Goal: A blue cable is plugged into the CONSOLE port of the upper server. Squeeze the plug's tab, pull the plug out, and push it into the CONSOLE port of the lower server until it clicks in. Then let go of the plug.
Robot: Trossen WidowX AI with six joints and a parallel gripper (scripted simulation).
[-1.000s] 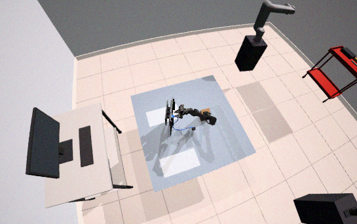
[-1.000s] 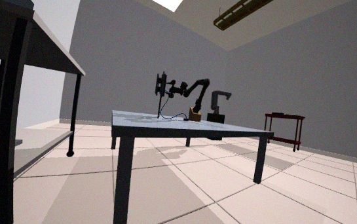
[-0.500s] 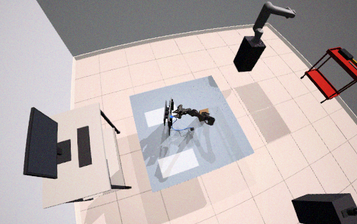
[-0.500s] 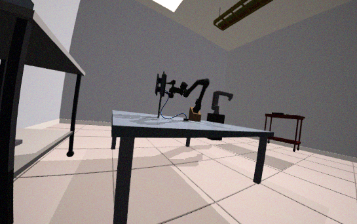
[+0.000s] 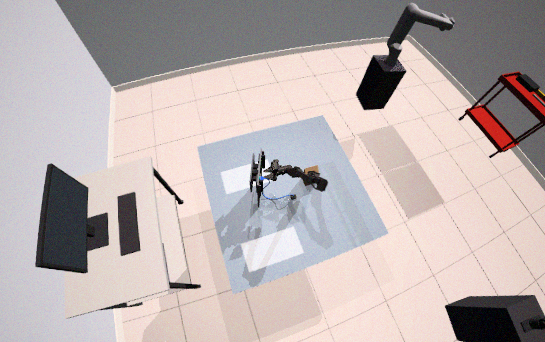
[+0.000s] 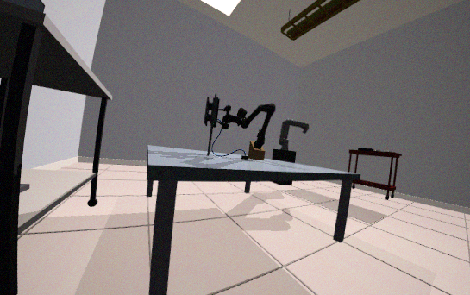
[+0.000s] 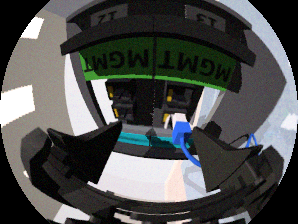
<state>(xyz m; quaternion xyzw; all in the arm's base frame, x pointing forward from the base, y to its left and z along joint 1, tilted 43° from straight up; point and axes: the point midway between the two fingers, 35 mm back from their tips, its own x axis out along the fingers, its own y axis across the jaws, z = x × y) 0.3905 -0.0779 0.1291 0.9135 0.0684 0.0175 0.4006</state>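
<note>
Now: the blue plug 40 mm ahead of my gripper tip, 10 mm to the left of it and 30 mm below it.
</note>
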